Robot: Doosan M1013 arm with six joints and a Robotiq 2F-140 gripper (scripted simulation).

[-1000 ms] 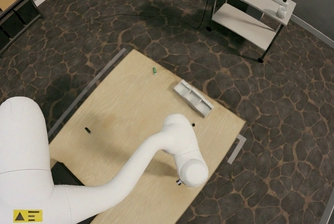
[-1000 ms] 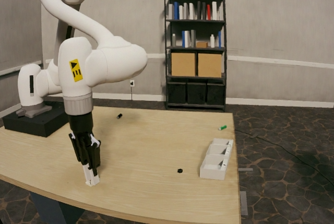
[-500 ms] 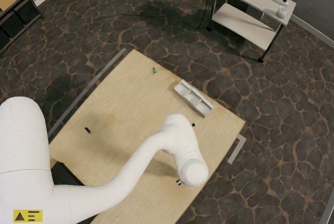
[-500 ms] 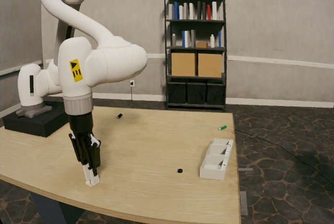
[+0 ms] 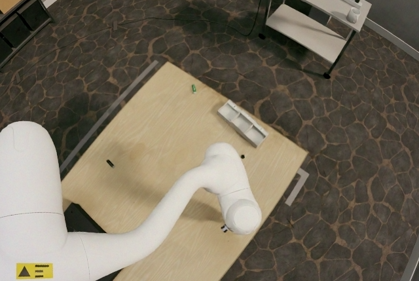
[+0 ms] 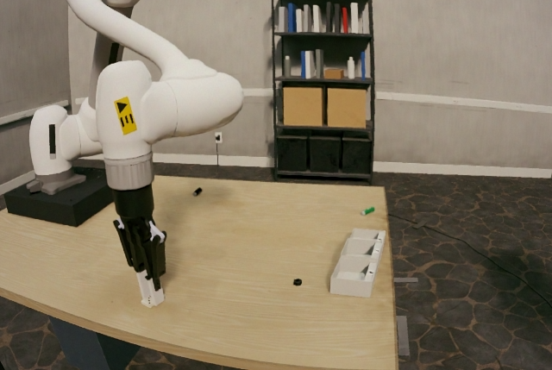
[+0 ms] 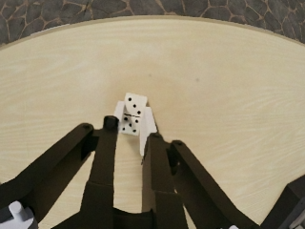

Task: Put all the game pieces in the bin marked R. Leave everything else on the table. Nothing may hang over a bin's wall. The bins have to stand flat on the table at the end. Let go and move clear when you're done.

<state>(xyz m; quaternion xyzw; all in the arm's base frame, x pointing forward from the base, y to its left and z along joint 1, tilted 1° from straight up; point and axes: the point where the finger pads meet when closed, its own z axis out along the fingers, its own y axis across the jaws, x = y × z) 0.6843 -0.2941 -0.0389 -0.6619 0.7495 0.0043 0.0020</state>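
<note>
The bin is 350 mm ahead of my hand, 290 mm to the left of it and 10 mm below it. The rest, counted from my hand: small black ring 240 mm ahead, 180 mm to the left, 30 mm below; then white die 160 mm behind, 190 mm to the left, 30 mm below; then white domino 30 mm below.
</note>
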